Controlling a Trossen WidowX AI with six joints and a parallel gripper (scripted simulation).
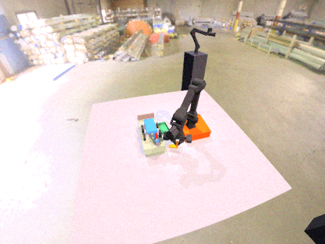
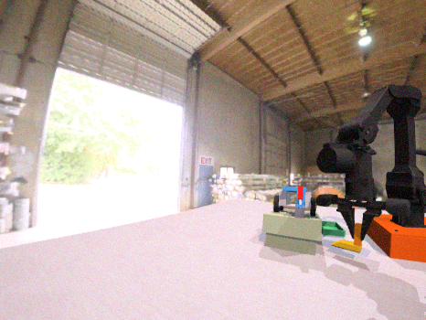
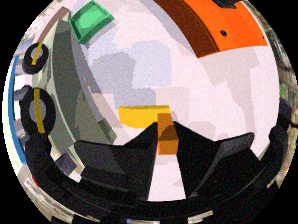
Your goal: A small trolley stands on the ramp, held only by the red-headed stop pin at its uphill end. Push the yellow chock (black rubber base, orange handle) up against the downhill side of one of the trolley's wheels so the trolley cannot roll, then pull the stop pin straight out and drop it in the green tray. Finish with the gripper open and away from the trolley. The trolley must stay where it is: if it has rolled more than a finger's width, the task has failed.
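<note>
My gripper tip is now 1 cm past the green tray, 24 cm to the left of it and 6 cm above it. From my gripper tip the other things lie so: pale green ramp: 13 cm ahead, 17 cm to the right; then yellow chock: 2 cm ahead, 1 cm to the right, 1 cm below; then red-headed stop pin: 13 cm ahead, 5 cm to the right, 8 cm above.
</note>
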